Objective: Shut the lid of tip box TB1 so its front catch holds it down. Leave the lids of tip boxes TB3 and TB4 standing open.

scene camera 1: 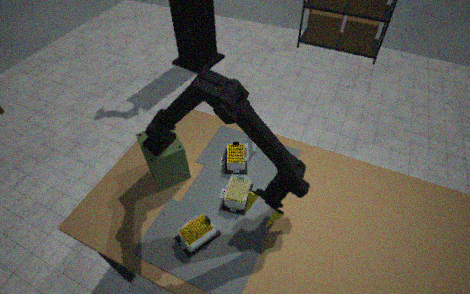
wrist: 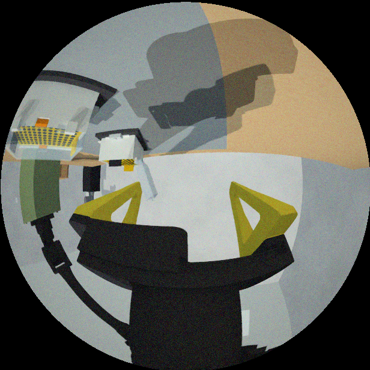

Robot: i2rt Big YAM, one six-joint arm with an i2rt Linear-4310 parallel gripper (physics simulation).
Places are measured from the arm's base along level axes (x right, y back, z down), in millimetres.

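Pixels of known places: gripper, between the fingertips: point(scene camera 1: 255, 219); arm's base, origin of its link: point(scene camera 1: 159, 141).
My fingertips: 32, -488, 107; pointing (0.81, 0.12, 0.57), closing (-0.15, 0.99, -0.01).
Observation:
For each thing: its middle in the pictures, then the offset to it from my fingertips, as dx, dy, dz. Level surfaces: height alone.
- Tip box TB1, middle of its body: point(scene camera 1: 234, 191) -96, +162, +76
- Tip box TB3, middle of its body: point(scene camera 1: 236, 152) -265, +268, +50
- Tip box TB4, middle of its body: point(scene camera 1: 196, 229) +139, +181, +50
- grey mat, height of its surface: dz +114
- wooden table, height of its surface: dz +117
Tip box TB1 point(scene camera 1: 237, 194) point(wrist: 65, 102) is the middle box of three. Its pale, see-through lid point(scene camera 1: 240, 183) point(wrist: 45, 152) lies over the yellow tips; I cannot tell whether the front catch holds it. Tip box TB3 point(scene camera 1: 236, 156) point(wrist: 120, 148) stands behind it, its clear lid point(wrist: 146, 180) standing open at the side. Tip box TB4 point(scene camera 1: 196, 234) is nearest the scene camera, turned at an angle; its lid is hard to make out. My gripper point(scene camera 1: 263, 209) point(wrist: 185, 186) is open and empty, low at the right of TB1, one finger close to it; contact is unclear.
The boxes stand on a grey mat point(scene camera 1: 167, 235) on the wooden table point(scene camera 1: 350, 215). The green base block point(scene camera 1: 171, 165) point(wrist: 40, 190) stands to their left. My arm arches over the table from it. A dark column and a shelf rack point(scene camera 1: 337, 49) stand beyond the table.

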